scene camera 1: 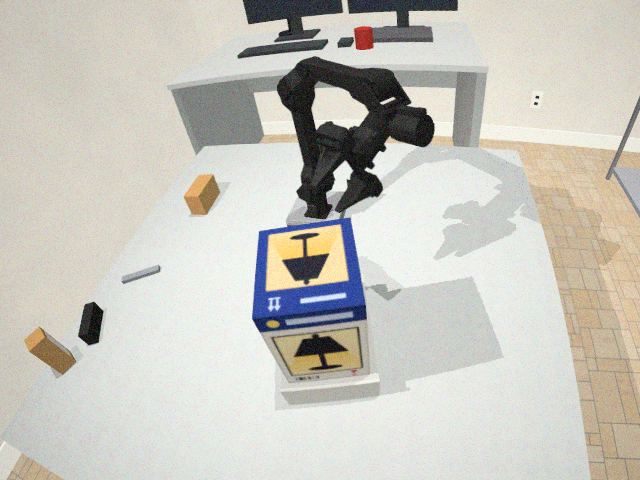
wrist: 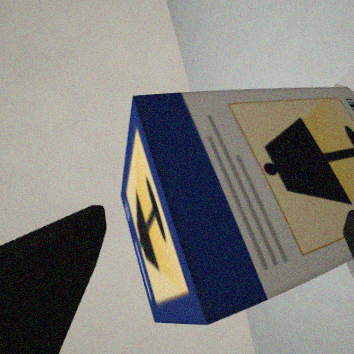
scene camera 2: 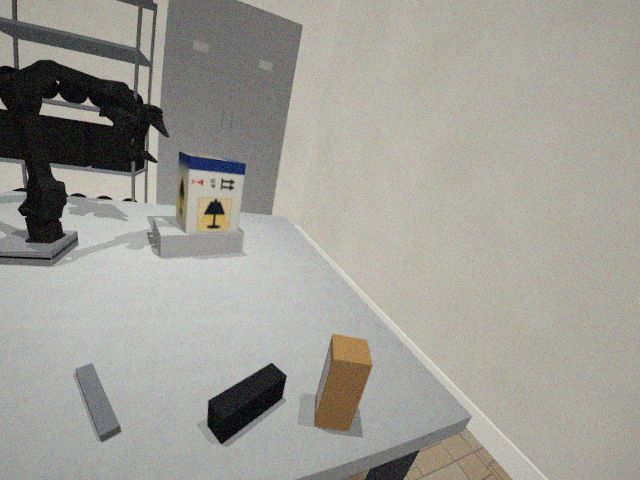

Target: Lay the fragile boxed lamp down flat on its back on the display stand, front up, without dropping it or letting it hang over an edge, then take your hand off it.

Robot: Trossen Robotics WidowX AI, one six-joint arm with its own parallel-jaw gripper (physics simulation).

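Frame: origin at the arm's base, x right, y ahead, z up, level; millimetres.
Where they show: gripper, fingertip midpoint: [scene camera 1: 325, 200] [wrist: 226, 219] [scene camera 2: 162, 149]; arm's base, origin of the base link: [scene camera 1: 318, 211] [scene camera 2: 46, 238].
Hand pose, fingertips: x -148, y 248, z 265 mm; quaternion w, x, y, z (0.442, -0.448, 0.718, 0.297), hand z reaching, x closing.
Each offset is from my fingertips to the top centre of the thing.
The boxed lamp @(dx -21, dy +146, dz +1 mm) [scene camera 1: 310, 289] [scene camera 2: 212, 196] [wrist: 200, 200] stands upright on the display stand [scene camera 1: 330, 391] [scene camera 2: 201, 243], its blue lid on top. Lamp pictures show on its top and on several sides. A bare strip of the stand shows on the arm's side in scene camera 2's view. My gripper [scene camera 1: 326, 197] [scene camera 2: 161, 148] [wrist: 226, 219] is open and empty on the arm's side of the box, near the height of its top and apart from it. In the wrist view the left finger is clear of the box; the right finger's tip overlaps it at the frame's edge.
An orange block @(dx +648, dy +419, dz -175 mm) [scene camera 1: 50, 351] [scene camera 2: 343, 384] stands near a black block @(dx +633, dy +292, dz -254 mm) [scene camera 1: 91, 323] [scene camera 2: 247, 403] and a grey bar @(dx +609, dy +85, dz -292 mm) [scene camera 1: 141, 274] [scene camera 2: 98, 403]. Another orange block @(dx +579, dy -258, dz -224 mm) [scene camera 1: 202, 194] lies left of the arm. A desk [scene camera 1: 330, 69] with monitors stands behind the arm.
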